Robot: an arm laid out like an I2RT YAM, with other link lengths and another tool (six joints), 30 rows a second.
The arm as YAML. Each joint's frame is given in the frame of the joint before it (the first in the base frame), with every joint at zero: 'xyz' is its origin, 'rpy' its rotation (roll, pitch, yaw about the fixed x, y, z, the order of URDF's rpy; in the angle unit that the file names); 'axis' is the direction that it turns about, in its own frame. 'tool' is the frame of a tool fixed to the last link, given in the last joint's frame.
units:
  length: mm
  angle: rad
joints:
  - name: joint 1
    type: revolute
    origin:
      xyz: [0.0, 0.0, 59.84]
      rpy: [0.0, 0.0, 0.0]
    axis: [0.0, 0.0, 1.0]
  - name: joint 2
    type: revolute
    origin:
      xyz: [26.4, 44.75, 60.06]
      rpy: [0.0, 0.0, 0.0]
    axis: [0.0, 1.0, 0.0]
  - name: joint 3
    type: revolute
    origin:
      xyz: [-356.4, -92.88, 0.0]
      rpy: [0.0, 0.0, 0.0]
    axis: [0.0, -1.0, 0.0]
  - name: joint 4
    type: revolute
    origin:
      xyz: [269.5, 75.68, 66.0]
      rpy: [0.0, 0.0, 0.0]
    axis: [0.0, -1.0, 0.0]
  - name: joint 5
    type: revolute
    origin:
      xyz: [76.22, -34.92, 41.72]
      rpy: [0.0, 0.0, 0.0]
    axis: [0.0, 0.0, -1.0]
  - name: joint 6
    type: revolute
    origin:
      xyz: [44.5, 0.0, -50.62]
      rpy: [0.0, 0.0, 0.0]
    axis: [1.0, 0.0, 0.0]
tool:
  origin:
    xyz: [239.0, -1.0, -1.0]
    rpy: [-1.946, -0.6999, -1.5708]
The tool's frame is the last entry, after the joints.
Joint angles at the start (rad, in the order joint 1, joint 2, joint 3, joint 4, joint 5, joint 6): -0.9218 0.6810 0.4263 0.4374 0.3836 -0.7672
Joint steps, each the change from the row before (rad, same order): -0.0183 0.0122 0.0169 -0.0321 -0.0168 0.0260; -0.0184 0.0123 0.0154 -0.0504 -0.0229 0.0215; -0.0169 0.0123 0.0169 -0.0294 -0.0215 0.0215; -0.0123 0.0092 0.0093 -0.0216 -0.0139 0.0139; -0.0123 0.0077 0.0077 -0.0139 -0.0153 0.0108; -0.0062 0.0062 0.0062 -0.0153 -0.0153 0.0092; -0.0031 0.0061 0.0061 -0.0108 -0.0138 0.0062; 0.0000 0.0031 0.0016 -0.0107 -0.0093 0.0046
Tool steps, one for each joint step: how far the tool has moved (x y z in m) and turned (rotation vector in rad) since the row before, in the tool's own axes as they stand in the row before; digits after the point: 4 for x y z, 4 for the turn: -0.0048 0.0001 0.0039 -0.0041 -0.0272 0.0034; -0.0121 0.0000 0.0033 -0.0015 -0.0417 -0.0134; -0.0042 -0.0011 0.0032 0.0009 -0.0261 0.0025; -0.0049 0.0002 0.0026 -0.0020 -0.0211 -0.0014; -0.0028 -0.0003 0.0021 0.0005 -0.0147 0.0007; -0.0041 -0.0019 0.0008 0.0060 -0.0167 -0.0016; -0.0028 -0.0029 0.0004 0.0083 -0.0127 -0.0015; -0.0044 -0.0020 -0.0001 0.0066 -0.0131 -0.0036
